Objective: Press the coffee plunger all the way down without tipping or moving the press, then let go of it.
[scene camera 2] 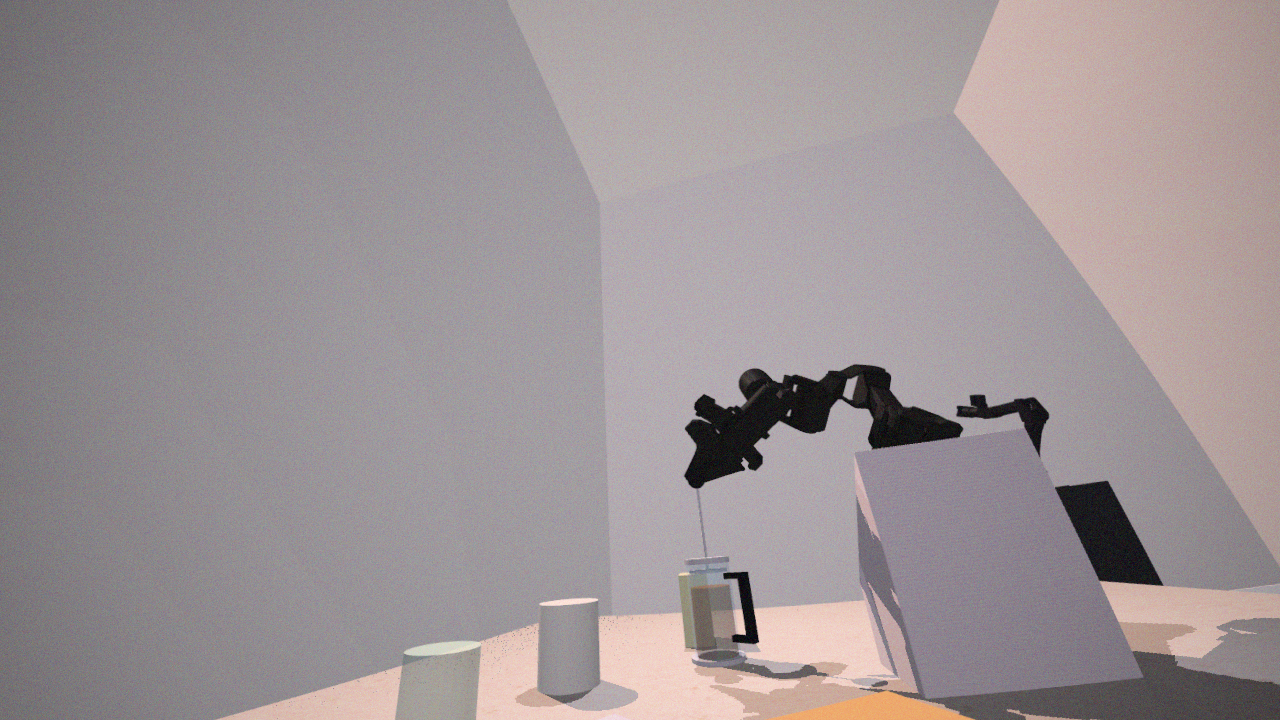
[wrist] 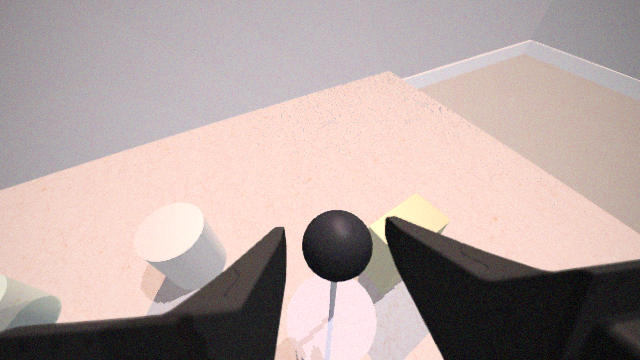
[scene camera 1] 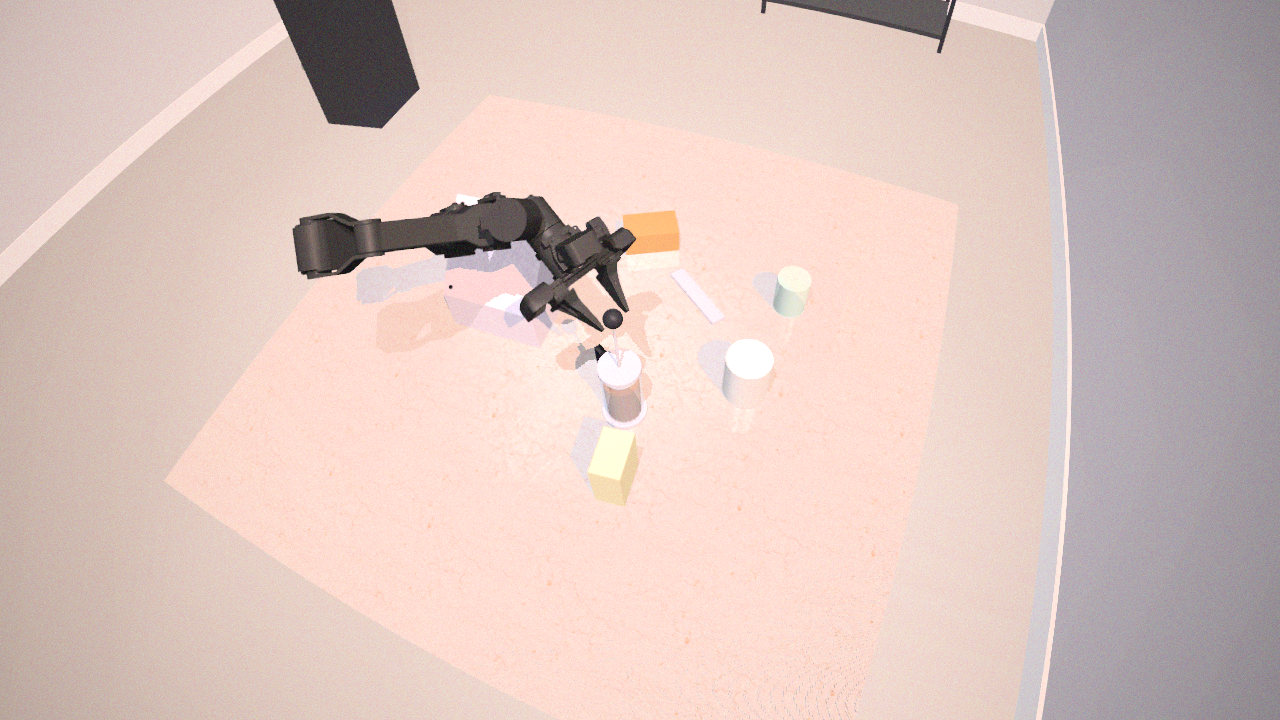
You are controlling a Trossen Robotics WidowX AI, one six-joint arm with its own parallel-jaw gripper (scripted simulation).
Scene:
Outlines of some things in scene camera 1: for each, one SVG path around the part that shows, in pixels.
The gripper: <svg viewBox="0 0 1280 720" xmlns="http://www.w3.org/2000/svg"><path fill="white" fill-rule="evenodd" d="M631 231L620 227L610 234L608 226L598 216L585 223L587 229L583 231L578 226L570 227L569 224L565 226L564 222L559 222L543 232L531 244L531 247L535 251L535 257L539 262L542 260L553 274L554 282L550 285L542 282L524 295L520 303L520 312L527 322L531 321L545 311L546 304L552 306L551 312L560 310L602 332L604 327L579 299L575 288L568 289L593 269L598 273L595 277L598 283L602 285L615 303L627 313L629 307L618 277L617 263L621 259L621 255L636 240Z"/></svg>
A glass coffee press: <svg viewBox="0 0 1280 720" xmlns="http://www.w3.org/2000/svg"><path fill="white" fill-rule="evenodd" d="M611 308L604 312L602 321L607 328L613 329L615 349L606 352L601 344L594 347L597 360L597 374L600 379L604 400L602 413L605 421L614 428L626 430L638 426L645 419L647 403L642 393L642 365L640 358L631 350L618 348L615 329L621 326L623 315L619 310Z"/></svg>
A flat white strip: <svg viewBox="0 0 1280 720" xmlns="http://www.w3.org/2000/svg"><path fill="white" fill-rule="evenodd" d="M670 274L712 325L725 319L723 313L684 268Z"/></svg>

